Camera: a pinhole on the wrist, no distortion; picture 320 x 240 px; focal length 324.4 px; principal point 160.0 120.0 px. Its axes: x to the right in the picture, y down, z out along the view. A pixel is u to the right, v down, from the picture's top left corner.
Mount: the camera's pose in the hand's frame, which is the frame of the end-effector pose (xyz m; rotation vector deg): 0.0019 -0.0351 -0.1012 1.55 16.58 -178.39
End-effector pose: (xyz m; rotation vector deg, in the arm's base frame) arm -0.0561 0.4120 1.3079 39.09 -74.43 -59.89
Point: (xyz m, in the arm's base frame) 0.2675 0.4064 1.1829
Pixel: behind the camera
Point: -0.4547 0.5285 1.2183
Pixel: 235.8 116.1
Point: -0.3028 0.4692 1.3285
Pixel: 183.3 39.5
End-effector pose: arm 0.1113 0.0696 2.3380 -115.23 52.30 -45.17
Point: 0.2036 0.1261 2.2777
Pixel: 167.4 12.5
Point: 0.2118 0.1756 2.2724
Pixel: 214.0 44.8
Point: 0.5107 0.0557 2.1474
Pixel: 24.0 12.3
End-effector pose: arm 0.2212 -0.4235 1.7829 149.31 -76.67 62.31
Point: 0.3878 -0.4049 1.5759
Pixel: 220.8 94.0
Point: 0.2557 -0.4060 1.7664
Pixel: 180.9 48.7
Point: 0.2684 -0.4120 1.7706
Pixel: 151.1 65.9
